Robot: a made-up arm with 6 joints. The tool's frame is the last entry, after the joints. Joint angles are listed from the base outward.
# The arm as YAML. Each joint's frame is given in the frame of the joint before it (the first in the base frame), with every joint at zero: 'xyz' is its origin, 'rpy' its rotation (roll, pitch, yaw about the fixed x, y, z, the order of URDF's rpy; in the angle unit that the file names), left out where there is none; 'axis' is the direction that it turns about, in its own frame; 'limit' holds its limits. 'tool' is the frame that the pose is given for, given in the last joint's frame.
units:
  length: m
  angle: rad
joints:
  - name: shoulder
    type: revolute
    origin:
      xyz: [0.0, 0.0, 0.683]
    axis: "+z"
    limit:
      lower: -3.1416
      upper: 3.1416
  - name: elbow
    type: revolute
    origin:
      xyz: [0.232, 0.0, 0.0]
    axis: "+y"
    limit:
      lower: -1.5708
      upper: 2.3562
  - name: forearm
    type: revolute
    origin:
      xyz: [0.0, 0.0, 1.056]
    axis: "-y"
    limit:
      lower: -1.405
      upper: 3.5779
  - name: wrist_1
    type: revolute
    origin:
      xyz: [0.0, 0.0, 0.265]
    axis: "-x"
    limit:
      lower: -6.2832
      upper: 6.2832
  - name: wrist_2
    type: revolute
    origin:
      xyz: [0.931, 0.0, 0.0]
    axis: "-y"
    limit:
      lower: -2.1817
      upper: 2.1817
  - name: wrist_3
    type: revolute
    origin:
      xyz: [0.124, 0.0, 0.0]
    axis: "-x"
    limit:
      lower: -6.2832
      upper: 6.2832
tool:
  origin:
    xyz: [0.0, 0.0, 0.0]
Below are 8 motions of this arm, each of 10 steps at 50 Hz.
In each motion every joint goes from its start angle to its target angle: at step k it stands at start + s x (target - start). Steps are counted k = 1, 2, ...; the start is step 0. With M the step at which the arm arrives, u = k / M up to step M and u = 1 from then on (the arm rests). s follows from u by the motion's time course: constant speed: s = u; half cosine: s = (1 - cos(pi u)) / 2; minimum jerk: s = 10 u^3 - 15 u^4 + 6 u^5.
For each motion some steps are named. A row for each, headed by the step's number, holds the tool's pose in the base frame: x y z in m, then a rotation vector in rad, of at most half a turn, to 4 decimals.
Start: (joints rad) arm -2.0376 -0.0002 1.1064 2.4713 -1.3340 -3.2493
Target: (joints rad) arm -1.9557 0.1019 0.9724 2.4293 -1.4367 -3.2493
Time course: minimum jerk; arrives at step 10
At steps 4, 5, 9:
4: -0.2608 -0.3731 2.7433 -1.5839 -2.1788 -0.7919
5: -0.2816 -0.4328 2.7317 -1.5542 -2.1906 -0.8305
9: -0.3277 -0.5939 2.6897 -1.4751 -2.2152 -0.9359

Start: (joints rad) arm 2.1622 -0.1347 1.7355 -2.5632 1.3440 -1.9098
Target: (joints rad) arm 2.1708 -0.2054 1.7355 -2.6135 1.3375 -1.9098
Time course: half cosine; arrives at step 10
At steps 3, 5, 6, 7, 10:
3: 0.2643 -0.2758 2.5890 -0.4557 -1.0857 1.1081
5: 0.2854 -0.3080 2.5765 -0.4258 -1.0953 1.1105
6: 0.2966 -0.3249 2.5696 -0.4100 -1.1003 1.1116
7: 0.3066 -0.3400 2.5631 -0.3958 -1.1049 1.1125
10: 0.3214 -0.3622 2.5533 -0.3747 -1.1116 1.1137

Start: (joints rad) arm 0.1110 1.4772 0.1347 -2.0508 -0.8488 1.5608
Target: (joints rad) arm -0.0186 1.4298 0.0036 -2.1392 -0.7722 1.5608
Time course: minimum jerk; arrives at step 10
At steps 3, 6, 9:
3: 1.7856 0.2422 -0.1353 0.8832 1.0912 0.4329
6: 1.7569 0.1156 -0.1343 0.9359 1.0923 0.2923
9: 1.7345 0.0427 -0.1329 0.9670 1.0929 0.2087

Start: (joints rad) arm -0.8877 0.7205 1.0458 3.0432 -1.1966 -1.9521
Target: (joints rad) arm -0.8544 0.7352 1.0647 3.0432 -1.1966 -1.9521
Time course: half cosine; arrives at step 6
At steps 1, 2, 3, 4, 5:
1: 1.0881 -1.3489 2.1481 -1.4536 -0.8822 -1.6045
2: 1.0973 -1.3435 2.1468 -1.4497 -0.8867 -1.6003
3: 1.1099 -1.3360 2.1451 -1.4443 -0.8927 -1.5946
4: 1.1224 -1.3284 2.1433 -1.4389 -0.8988 -1.5888
5: 1.1315 -1.3227 2.1420 -1.4350 -0.9032 -1.5846

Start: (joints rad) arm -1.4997 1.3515 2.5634 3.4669 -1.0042 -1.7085
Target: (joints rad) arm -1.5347 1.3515 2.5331 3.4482 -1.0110 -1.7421
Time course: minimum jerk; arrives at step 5
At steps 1, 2, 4, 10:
1: 0.1212 -1.2686 1.9746 2.0483 0.5455 1.6112
2: 0.1097 -1.2777 1.9744 2.0582 0.5440 1.6135
4: 0.0814 -1.2991 1.9737 2.0816 0.5401 1.6197
10: 0.0787 -1.3011 1.9736 2.0837 0.5397 1.6203

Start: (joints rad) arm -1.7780 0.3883 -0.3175 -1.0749 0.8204 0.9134
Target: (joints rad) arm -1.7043 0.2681 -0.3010 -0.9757 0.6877 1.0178
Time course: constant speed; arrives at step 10
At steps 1, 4, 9, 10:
1: -0.3943 -1.5523 1.2537 0.1381 0.2837 -2.4370
4: -0.3527 -1.5451 1.3058 0.0960 0.2988 -2.3678
9: -0.2837 -1.5258 1.3915 0.0204 0.3252 -2.2544
10: -0.2700 -1.5209 1.4084 0.0045 0.3306 -2.2320

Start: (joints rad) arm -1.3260 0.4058 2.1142 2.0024 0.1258 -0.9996
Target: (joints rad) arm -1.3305 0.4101 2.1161 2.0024 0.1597 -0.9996
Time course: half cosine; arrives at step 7
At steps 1, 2, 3, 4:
1: 0.0741 -0.2378 2.6618 -1.8863 -0.8123 -1.6414
2: 0.0747 -0.2388 2.6616 -1.8895 -0.8082 -1.6373
3: 0.0757 -0.2403 2.6614 -1.8941 -0.8024 -1.6313
4: 0.0767 -0.2420 2.6611 -1.8991 -0.7959 -1.6247

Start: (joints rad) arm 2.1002 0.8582 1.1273 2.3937 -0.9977 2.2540
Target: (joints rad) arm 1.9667 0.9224 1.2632 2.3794 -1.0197 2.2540
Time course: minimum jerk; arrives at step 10
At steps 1, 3, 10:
1: -0.8977 1.6790 1.9680 2.2676 0.7736 1.4840
3: -0.8626 1.6971 1.9696 2.2846 0.7425 1.4721
10: -0.6647 1.7795 1.9754 2.3697 0.5702 1.4099

